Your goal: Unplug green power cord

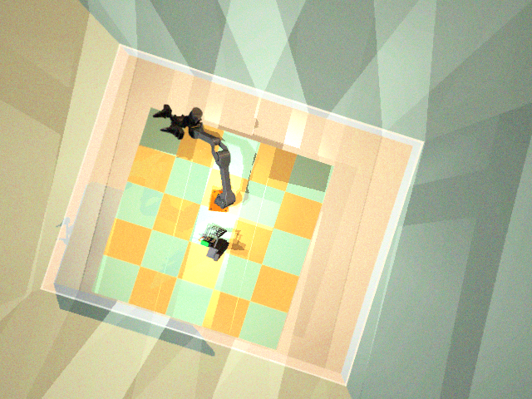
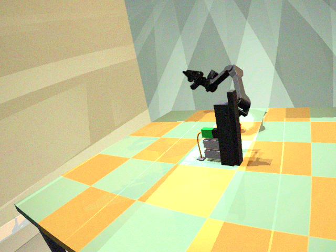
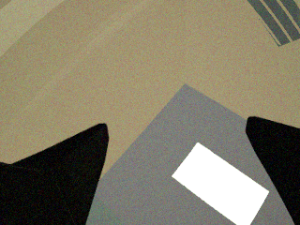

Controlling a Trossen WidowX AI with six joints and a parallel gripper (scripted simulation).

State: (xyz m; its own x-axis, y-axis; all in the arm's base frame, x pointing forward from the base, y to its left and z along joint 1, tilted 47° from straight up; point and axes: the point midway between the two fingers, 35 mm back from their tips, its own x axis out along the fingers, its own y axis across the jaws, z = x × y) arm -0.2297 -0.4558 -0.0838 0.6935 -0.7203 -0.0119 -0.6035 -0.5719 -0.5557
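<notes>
Right now my gripper tip is 53 cm short of the green plug, 44 cm to the right of it and 19 cm above it.
</notes>
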